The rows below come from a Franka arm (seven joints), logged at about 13 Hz.
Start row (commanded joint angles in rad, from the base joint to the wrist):
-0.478, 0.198, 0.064, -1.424, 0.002, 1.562, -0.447
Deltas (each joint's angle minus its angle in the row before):
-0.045, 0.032, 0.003, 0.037, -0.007, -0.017, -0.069
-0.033, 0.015, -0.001, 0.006, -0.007, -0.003, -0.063
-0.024, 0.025, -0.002, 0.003, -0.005, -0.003, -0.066
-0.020, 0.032, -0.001, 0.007, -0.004, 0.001, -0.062
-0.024, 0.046, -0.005, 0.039, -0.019, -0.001, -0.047
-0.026, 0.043, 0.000, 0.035, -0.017, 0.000, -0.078
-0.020, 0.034, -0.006, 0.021, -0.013, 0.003, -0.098
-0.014, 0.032, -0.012, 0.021, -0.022, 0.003, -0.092
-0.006, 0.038, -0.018, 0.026, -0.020, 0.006, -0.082
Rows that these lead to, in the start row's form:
-0.523, 0.230, 0.067, -1.387, -0.005, 1.545, -0.516
-0.556, 0.245, 0.066, -1.381, -0.012, 1.542, -0.579
-0.580, 0.270, 0.064, -1.378, -0.017, 1.539, -0.645
-0.600, 0.302, 0.063, -1.371, -0.021, 1.540, -0.707
-0.624, 0.348, 0.058, -1.332, -0.040, 1.539, -0.754
-0.650, 0.391, 0.058, -1.297, -0.057, 1.539, -0.832
-0.670, 0.425, 0.052, -1.276, -0.070, 1.542, -0.930
-0.684, 0.457, 0.040, -1.255, -0.092, 1.545, -1.022
-0.690, 0.495, 0.022, -1.229, -0.112, 1.551, -1.104

